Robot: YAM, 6 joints.
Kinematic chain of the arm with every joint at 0, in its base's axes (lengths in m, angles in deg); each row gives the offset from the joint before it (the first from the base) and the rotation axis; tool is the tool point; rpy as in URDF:
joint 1: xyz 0 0 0.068 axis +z
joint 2: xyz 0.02 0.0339 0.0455 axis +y
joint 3: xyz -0.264 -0.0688 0 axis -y
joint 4: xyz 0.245 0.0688 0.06 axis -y
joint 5: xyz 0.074 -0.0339 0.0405 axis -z
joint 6: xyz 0.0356 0 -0.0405 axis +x
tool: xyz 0 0 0 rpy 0 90 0
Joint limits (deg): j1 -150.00..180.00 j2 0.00..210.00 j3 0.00..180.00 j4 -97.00..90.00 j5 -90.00..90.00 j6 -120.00..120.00
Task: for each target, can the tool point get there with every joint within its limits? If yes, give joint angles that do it. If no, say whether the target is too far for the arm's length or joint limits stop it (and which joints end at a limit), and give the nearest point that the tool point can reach.
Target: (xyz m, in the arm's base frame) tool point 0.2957 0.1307 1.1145
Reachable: no: too far | nearest point 0.1843 0.0815 0.7125 | short by 0.420 m
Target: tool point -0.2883 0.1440 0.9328
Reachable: no: too far | nearest point -0.2117 0.1057 0.7007 | short by 0.247 m
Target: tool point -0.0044 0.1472 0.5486
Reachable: yes | joints -94.76 22.17 95.27 -20.70 27.71 97.19
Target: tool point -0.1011 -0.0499 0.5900
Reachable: yes | joints 34.52 35.37 83.94 59.89 -27.10 52.52
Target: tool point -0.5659 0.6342 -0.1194
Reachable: no: too far | nearest point -0.4145 0.4645 -0.0556 | short by 0.236 m
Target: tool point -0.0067 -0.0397 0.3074
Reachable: yes | joints -54.78 21.46 49.17 -74.62 52.91 44.16
